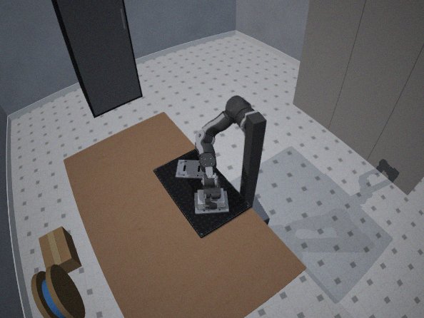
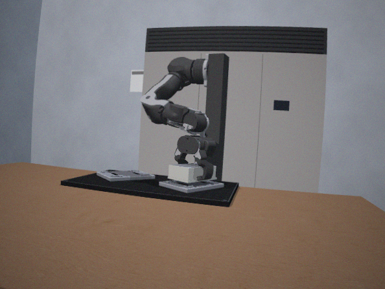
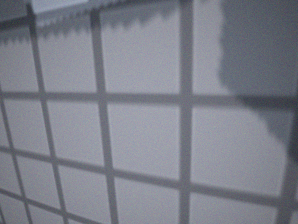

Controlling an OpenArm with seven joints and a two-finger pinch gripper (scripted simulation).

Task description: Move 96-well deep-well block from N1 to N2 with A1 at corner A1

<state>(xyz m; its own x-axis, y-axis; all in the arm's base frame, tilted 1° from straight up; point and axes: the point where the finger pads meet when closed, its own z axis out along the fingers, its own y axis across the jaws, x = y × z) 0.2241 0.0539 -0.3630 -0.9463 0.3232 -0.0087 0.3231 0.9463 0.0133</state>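
Now: the white deep-well block 1 cm above my hand. The rest, counted from my hand: nest: 1 cm ahead, 24 cm to the right, 3 cm below.
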